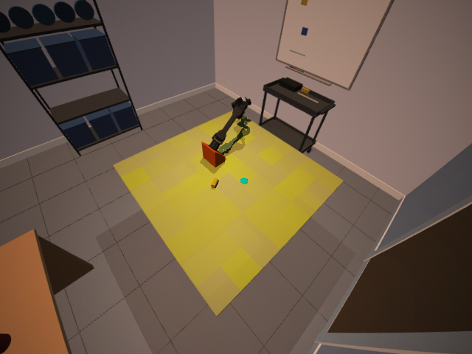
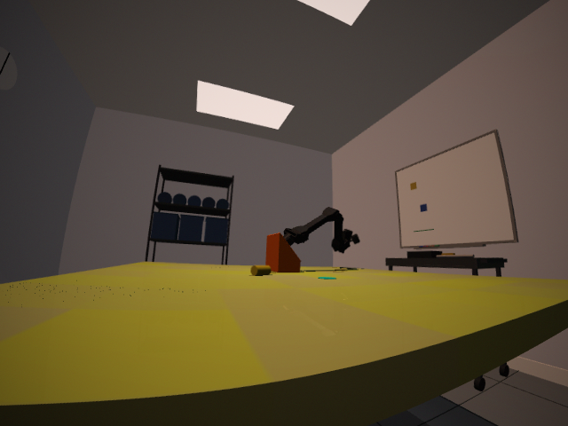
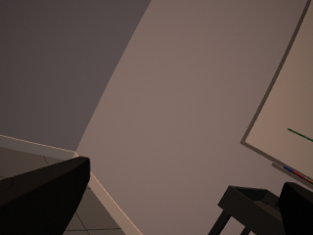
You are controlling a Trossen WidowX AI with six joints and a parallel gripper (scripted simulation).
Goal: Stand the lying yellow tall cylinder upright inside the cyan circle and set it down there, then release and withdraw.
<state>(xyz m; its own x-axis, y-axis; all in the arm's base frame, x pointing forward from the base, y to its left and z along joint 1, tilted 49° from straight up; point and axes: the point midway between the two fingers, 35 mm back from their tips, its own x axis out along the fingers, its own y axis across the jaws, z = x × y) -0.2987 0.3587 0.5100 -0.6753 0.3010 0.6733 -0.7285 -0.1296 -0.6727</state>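
Right now the yellow tall cylinder is 54 cm ahead of my gripper tip, 80 cm to the right of it and 17 cm below it. Round my gripper tip: cyan circle 66 cm ahead, 62 cm to the right, 19 cm below.
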